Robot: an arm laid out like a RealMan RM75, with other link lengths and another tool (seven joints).
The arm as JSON. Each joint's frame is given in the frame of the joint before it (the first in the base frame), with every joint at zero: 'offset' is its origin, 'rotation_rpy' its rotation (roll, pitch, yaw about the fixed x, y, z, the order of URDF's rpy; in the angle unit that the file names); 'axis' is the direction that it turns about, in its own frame. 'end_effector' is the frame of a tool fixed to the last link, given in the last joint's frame.
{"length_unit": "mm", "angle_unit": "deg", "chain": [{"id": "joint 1", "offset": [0.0, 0.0, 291.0], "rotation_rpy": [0.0, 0.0, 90.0], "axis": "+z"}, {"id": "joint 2", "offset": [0.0, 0.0, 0.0], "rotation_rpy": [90.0, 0.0, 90.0], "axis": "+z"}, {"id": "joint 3", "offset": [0.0, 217.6, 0.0], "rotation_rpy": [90.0, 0.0, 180.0], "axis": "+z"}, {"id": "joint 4", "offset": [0.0, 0.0, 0.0], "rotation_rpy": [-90.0, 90.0, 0.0], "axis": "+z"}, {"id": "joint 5", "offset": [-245.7, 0.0, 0.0], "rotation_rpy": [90.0, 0.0, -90.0], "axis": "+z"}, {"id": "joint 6", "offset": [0.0, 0.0, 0.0], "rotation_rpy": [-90.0, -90.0, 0.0], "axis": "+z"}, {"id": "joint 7", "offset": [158.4, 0.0, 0.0], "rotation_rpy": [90.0, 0.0, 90.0], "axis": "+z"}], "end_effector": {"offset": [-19.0, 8.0, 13.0], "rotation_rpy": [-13.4, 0.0, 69.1]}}
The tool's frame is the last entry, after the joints.
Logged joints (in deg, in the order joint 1, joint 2, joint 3, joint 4, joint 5, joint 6, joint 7), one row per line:
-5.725, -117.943, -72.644, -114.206, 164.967, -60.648, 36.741
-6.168, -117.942, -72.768, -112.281, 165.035, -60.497, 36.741
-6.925, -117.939, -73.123, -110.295, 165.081, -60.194, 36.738
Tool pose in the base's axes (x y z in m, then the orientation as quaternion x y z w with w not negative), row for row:
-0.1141, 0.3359, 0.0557, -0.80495, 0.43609, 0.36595, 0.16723
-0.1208, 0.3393, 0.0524, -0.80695, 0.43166, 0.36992, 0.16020
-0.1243, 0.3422, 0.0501, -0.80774, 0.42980, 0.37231, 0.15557
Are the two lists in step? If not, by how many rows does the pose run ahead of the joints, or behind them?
The pose runs 1 row ahead of the joints: the pose in row i belongs to the joints in row i + 1.
